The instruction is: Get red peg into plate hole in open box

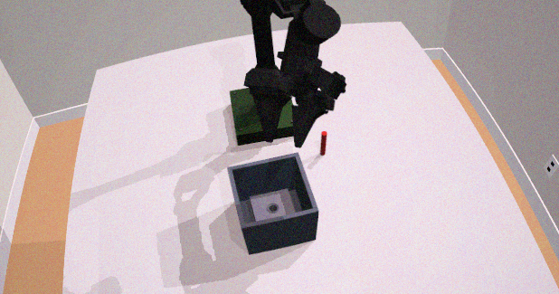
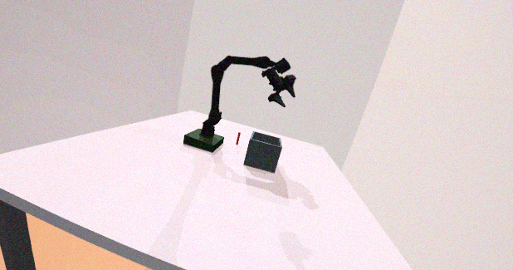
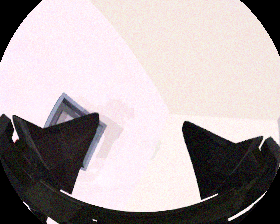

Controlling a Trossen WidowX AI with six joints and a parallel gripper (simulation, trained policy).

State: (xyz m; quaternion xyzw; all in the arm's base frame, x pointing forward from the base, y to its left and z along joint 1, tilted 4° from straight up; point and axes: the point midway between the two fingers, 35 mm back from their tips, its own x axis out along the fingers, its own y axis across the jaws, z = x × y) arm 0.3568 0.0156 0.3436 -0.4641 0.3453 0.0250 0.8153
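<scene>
Right now my gripper tip is 25 cm past the red peg, 12 cm to the right of it and 31 cm above it. From my gripper tip the other things lie so: pale plate: 6 cm behind, 3 cm to the right, 30 cm below.
</scene>
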